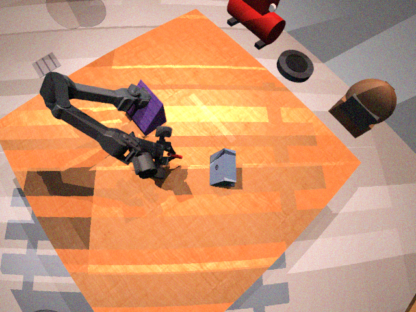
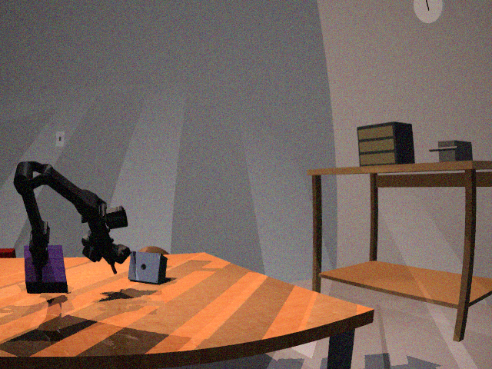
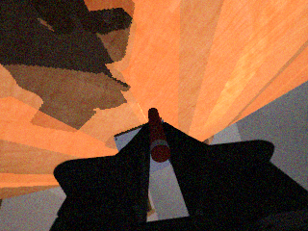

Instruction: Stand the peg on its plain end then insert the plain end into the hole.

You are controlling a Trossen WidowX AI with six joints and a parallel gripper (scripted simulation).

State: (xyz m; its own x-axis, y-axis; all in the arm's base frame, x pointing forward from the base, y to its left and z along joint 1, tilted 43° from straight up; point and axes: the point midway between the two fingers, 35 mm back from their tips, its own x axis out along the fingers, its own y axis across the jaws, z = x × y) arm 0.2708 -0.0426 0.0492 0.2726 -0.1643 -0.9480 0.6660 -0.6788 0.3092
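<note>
Now: the grey-blue sloped panel 15 cm ahead of my gripper tip, 13 cm to the left of it and 4 cm below it. The rest, counted from my gripper tip: dark red peg: 1 cm to the right, 1 cm above.
</note>
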